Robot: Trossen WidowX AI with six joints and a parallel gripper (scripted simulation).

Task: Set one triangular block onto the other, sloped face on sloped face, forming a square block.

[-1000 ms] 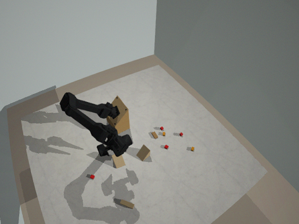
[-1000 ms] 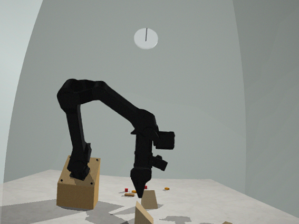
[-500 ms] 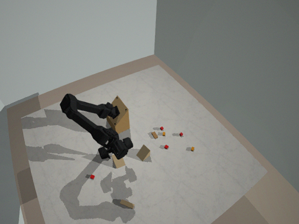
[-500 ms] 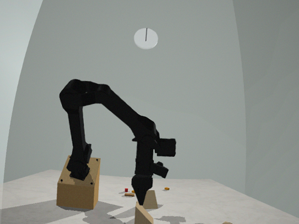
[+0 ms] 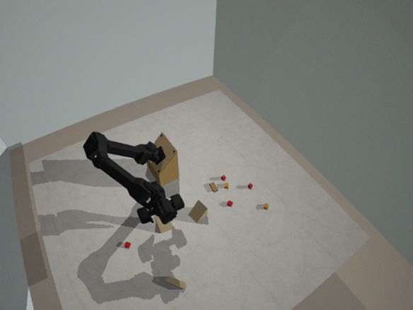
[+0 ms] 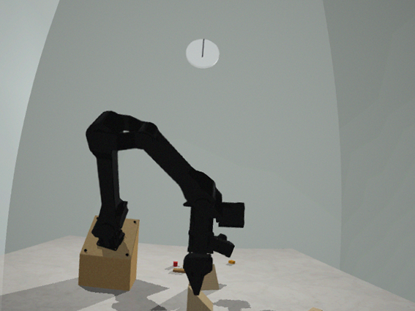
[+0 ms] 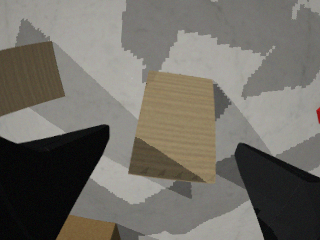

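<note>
The triangular block is 10 mm behind my gripper tip and 30 mm below it. The rest, counted from my gripper tip: flat tan block (270 mm ahead, 50 mm to the right, 40 mm below).
</note>
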